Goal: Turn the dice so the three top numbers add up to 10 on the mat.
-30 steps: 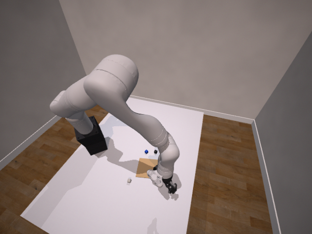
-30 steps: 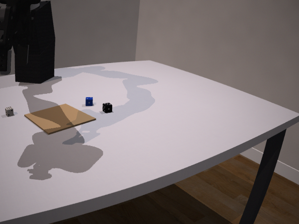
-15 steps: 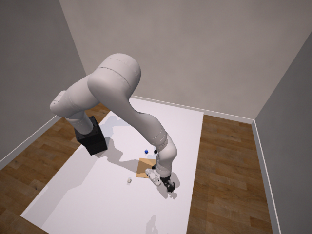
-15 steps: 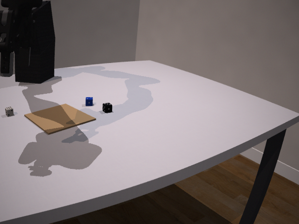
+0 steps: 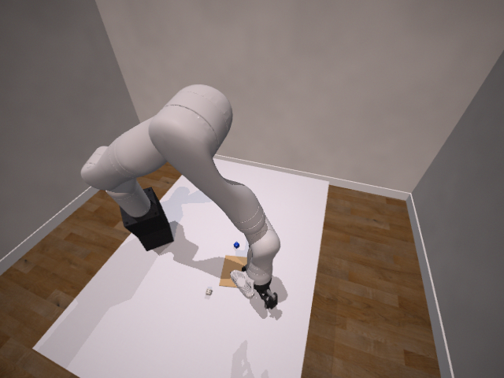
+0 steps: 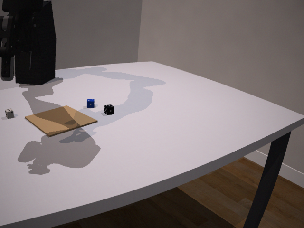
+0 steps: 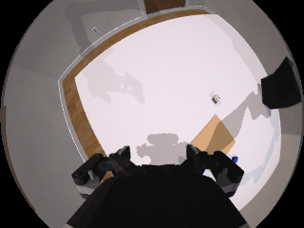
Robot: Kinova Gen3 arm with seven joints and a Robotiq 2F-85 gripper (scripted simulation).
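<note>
Now: the blue die 18 cm behind my hand, 24 cm to the left of it and 15 cm below it. Round my hand: white die (21 cm behind, 15 cm below); tan mat (13 cm behind, 12 cm to the left, 16 cm below); black die (12 cm behind, 26 cm to the left, 15 cm below).
</note>
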